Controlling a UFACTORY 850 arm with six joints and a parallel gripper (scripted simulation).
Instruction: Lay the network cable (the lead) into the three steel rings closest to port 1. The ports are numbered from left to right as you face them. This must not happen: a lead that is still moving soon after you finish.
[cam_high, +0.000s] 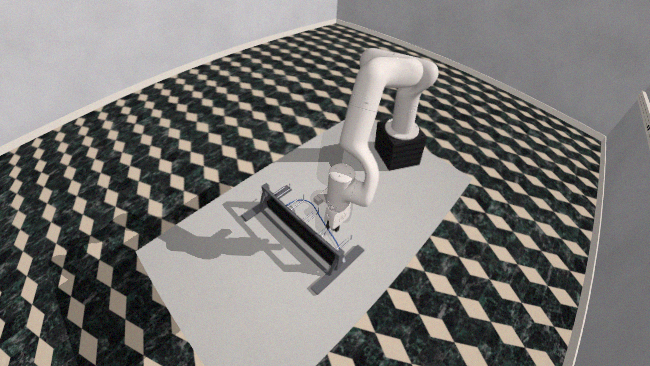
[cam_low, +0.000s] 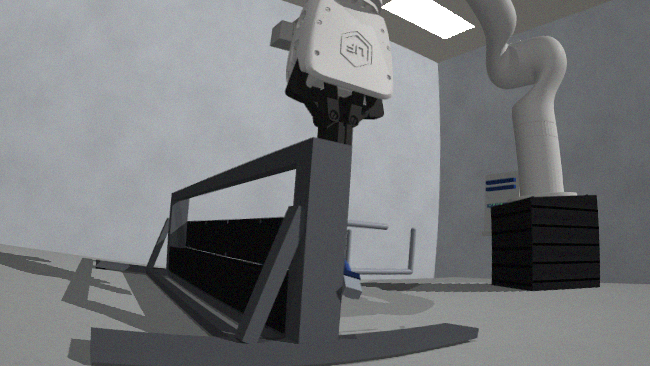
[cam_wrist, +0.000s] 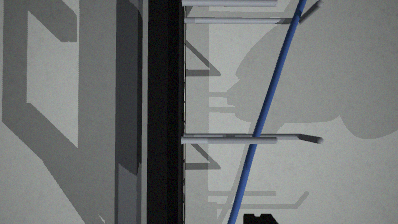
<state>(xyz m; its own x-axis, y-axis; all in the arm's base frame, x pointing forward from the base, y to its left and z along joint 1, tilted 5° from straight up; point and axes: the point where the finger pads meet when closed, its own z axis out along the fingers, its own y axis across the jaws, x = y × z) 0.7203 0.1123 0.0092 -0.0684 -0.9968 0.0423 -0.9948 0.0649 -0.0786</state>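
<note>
Now: the grey plug 12 cm below my hand, 8 cm to the left of it and 4 cm ahead of it. The rest, counted from my hand: dark grey rack: 15 cm to the right, 10 cm below, 5 cm ahead.
</note>
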